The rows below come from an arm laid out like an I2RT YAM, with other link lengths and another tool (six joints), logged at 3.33 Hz.
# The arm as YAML. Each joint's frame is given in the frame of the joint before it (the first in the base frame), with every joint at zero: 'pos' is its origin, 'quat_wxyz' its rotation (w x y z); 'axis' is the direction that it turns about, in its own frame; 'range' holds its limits. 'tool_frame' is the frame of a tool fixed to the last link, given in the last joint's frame.
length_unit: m
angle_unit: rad
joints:
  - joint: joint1
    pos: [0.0, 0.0, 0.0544]
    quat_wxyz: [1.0, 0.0, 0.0, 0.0]
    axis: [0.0, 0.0, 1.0]
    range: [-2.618, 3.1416]
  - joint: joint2
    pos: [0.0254, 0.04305, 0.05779]
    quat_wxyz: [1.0, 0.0, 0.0, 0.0]
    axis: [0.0, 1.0, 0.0]
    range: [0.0, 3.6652]
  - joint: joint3
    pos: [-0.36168, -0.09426, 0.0]
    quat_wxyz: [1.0, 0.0, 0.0, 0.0]
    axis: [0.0, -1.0, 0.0]
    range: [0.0, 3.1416]
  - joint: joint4
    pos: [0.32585, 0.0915, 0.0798]
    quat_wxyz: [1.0, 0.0, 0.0, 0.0]
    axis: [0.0, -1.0, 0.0]
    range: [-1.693, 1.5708]
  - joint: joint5
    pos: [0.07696, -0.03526, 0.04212]
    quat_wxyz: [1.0, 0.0, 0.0, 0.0]
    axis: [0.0, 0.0, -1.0]
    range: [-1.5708, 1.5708]
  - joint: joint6
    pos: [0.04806, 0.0, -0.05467]
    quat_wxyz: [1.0, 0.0, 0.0, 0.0]
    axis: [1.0, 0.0, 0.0]
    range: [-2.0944, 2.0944]
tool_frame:
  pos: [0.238, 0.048, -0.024]
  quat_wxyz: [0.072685, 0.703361, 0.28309, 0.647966]
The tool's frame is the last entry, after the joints.
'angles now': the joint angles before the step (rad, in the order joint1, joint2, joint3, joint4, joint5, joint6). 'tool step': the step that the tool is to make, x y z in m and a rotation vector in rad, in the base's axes. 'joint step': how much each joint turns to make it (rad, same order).
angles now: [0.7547, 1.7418, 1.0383, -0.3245, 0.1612, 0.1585]
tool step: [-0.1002, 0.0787, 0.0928, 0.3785, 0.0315, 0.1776]
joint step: [0.0792, -0.2531, -0.1711, 0.1659, -0.2868, 0.0991]
